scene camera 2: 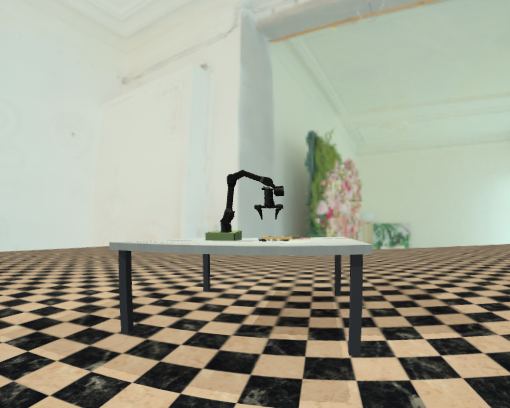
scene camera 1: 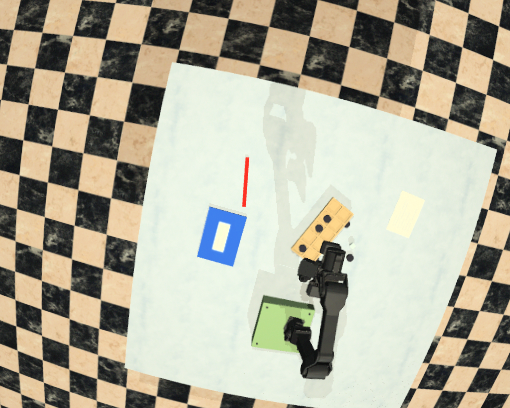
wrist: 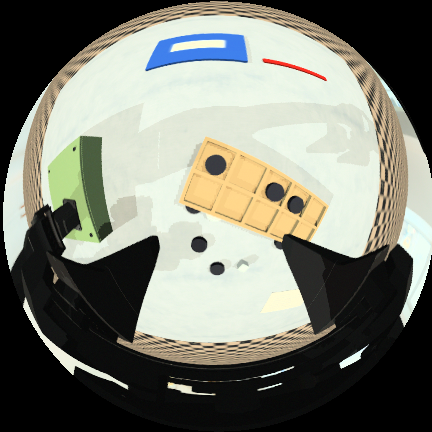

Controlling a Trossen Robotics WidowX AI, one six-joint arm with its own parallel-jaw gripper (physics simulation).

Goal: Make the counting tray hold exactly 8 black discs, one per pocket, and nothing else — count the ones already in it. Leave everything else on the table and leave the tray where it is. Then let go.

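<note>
The tan counting tray (scene camera 1: 340, 207) (wrist: 232, 202) has two rows of pockets. Three black discs lie in the row farther from the fingers in the wrist view: one disc (scene camera 1: 302, 248) (wrist: 216, 164) in the end pocket nearest the green base, then an empty pocket, then a disc (scene camera 1: 319, 228) (wrist: 274, 192) and another disc (scene camera 1: 327, 218) (wrist: 295, 204) in neighbouring pockets. The near row's visible pockets are empty. Loose discs (wrist: 199, 244) (wrist: 217, 268) lie beside the tray; two more (wrist: 193, 209) (wrist: 279, 245) are partly hidden at its edge. My gripper (scene camera 2: 269, 218) (wrist: 221, 241) is open and empty, high above the table.
A small white block (wrist: 243, 265) lies near the loose discs. A pale yellow sheet (scene camera 1: 405, 214) (wrist: 281, 301), a blue rectangle with a cream centre (scene camera 1: 204, 245) (wrist: 160, 54) and a red strip (scene camera 1: 245, 182) (wrist: 295, 68) lie farther off. The arm stands on a green base (scene camera 1: 270, 325) (wrist: 67, 170).
</note>
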